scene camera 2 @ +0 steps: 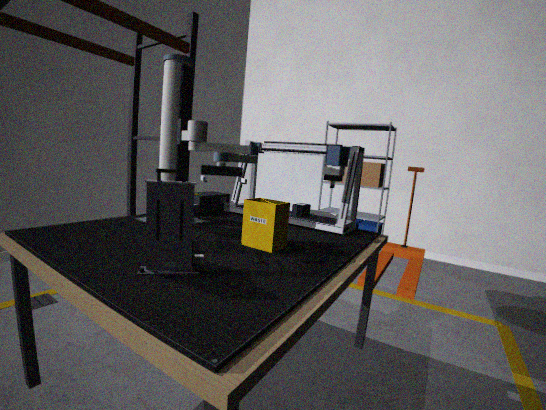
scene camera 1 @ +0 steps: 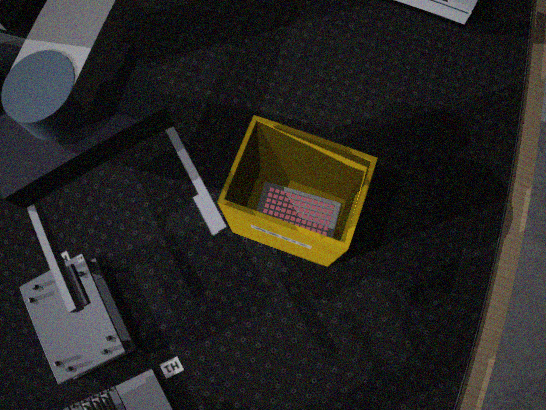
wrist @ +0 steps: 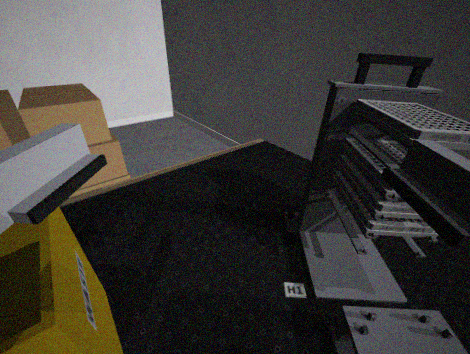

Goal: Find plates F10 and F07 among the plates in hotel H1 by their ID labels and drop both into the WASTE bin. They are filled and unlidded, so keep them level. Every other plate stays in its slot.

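Frame: origin at the arm's base, x back, y right, z up, level; centimetres.
Where they show: gripper, fingertip midpoint: [scene camera 2: 225,180] [scene camera 1: 148,271] [wrist: 243,150].
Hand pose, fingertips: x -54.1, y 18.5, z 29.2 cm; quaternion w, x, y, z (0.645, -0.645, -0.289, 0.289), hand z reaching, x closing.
Each offset is from my fingertips to the centre of the thing. "pt": to the spot under its first point.
My gripper [scene camera 1: 145,265] [scene camera 2: 223,179] [wrist: 243,150] is open and empty, raised above the table between the WASTE bin and hotel H1. The yellow WASTE bin {dy -15.9, dx -10.5, dz -17.9 cm} [scene camera 1: 245,222] [scene camera 2: 257,235] [wrist: 65,280] stands upright; one fingertip appears beside its corner in scene camera 1. A plate with red-filled wells {dy -15.6, dx -11.2, dz -26.6 cm} [scene camera 1: 300,207] lies on the bin's floor; its ID is not readable. Hotel H1 {dy +27.1, dx -0.9, dz -11.8 cm} [scene camera 1: 142,392] [scene camera 2: 170,210] [wrist: 320,130] shows at the right in the wrist view, holding several stacked plates {pt dy +20.8, dx +5.8, dz -12.6 cm} [wrist: 400,220], partly behind the right finger. Their ID labels are unreadable.
A grey plate-shaped stand with pegs {pt dy +12.0, dx +14.4, dz -21.9 cm} [scene camera 1: 75,325] [wrist: 395,325] sits beside the hotel, partly under a finger in scene camera 1. The H1 tag {dy +13.3, dx -0.6, dz -27.9 cm} [scene camera 1: 171,366] [wrist: 295,290] lies on the mat. A gantry frame [scene camera 2: 352,190] stands behind the bin. Cardboard boxes [wrist: 65,117] are beyond the table.
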